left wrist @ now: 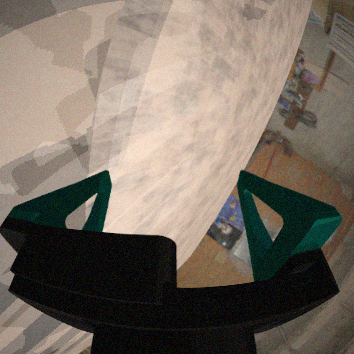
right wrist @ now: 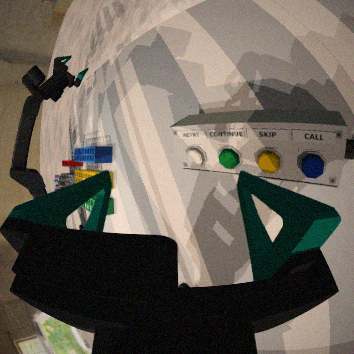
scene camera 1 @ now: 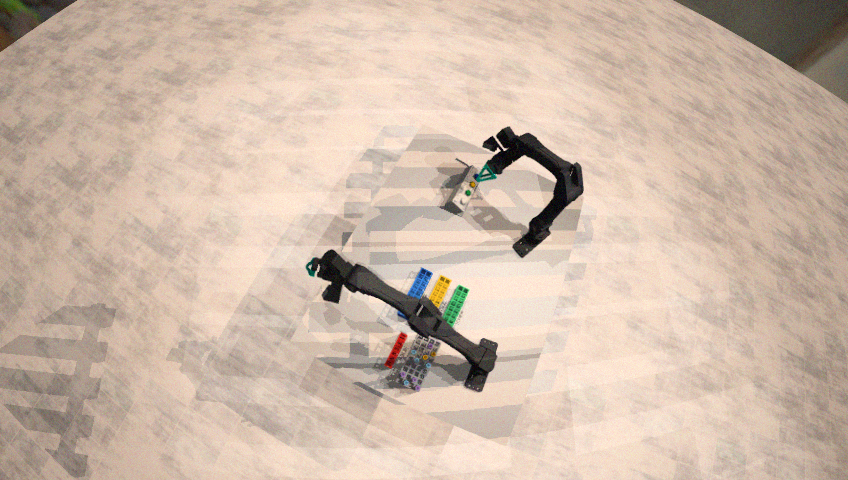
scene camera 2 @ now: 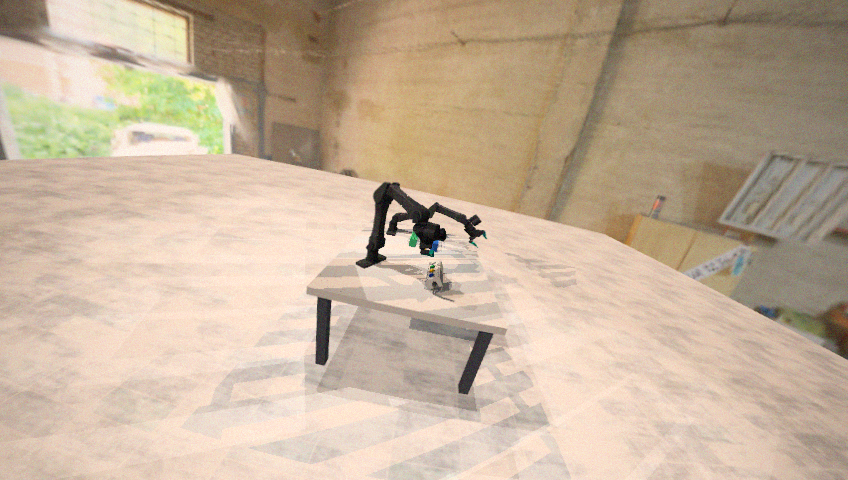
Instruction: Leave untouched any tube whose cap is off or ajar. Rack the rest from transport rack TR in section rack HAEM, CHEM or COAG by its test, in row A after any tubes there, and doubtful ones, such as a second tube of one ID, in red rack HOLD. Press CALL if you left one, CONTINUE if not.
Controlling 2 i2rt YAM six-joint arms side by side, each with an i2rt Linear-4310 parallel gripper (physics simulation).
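Places are measured from the left arm's base along level axes (x left, y back, z up), in metres.
Pixels of known places: left gripper, between the fingertips: (left wrist: 173, 176) (right wrist: 79, 62) (scene camera 1: 316, 269) (scene camera 2: 482, 243); right gripper, between the fingertips: (right wrist: 173, 177) (scene camera 1: 477, 178) (scene camera 2: 434, 248); left arm's base, origin of its link: (scene camera 1: 481, 364) (scene camera 2: 392, 231); right arm's base, origin of its link: (scene camera 1: 531, 240) (scene camera 2: 371, 261).
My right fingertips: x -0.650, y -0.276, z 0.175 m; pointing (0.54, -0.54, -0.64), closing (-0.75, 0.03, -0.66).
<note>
For each thing: its top centre in the pictures, then the offset to it from my right fingertips.
- grey transport rack, centre of its top: (scene camera 1: 419, 361) (right wrist: 65, 184) dx +0.727, dy +0.049, dz -0.118 m
- red rack, centre of its top: (scene camera 1: 396, 350) (right wrist: 65, 162) dx +0.719, dy -0.043, dz -0.118 m
- button box, centre of its top: (right wrist: 243, 137) (scene camera 1: 466, 184) (scene camera 2: 437, 266) dx -0.020, dy -0.037, dz -0.091 m
- green CONTINUE, centre of its top: (right wrist: 225, 159) dx +0.008, dy -0.014, dz -0.100 m
- blue CALL, centre of its top: (right wrist: 312, 167) dx -0.092, dy -0.004, dz -0.100 m
- white RETRY button, centre of its top: (right wrist: 191, 155) dx +0.057, dy -0.022, dz -0.100 m
- yellow SKIP button, centre of its top: (right wrist: 266, 160) dx -0.042, dy -0.012, dz -0.100 m
The grey transport rack (scene camera 1: 411, 369) holds several tubes with purple, light blue and yellow tops; caps and labels are too small to read. The red rack (scene camera 1: 395, 350) (right wrist: 73, 163) stands beside it. Blue (scene camera 1: 420, 284) (right wrist: 103, 154), yellow (scene camera 1: 440, 289) (right wrist: 107, 176) and green (scene camera 1: 457, 304) (right wrist: 110, 206) racks stand nearby, partly behind my left arm. My left gripper (scene camera 1: 311, 267) (scene camera 2: 479, 239) (left wrist: 173, 176) is open, empty, away from the racks. My right gripper (scene camera 1: 487, 173) (right wrist: 173, 177) is open, empty, by the button box (scene camera 1: 457, 201) (right wrist: 248, 150) with green CONTINUE (right wrist: 229, 158) and blue CALL (right wrist: 312, 165).
The box also has a white RETRY button (right wrist: 195, 156) and a yellow SKIP button (right wrist: 268, 160). My left arm (scene camera 1: 380, 292) stretches over the coloured racks in scene camera 1. The table edge (scene camera 2: 404, 311) shows in scene camera 2.
</note>
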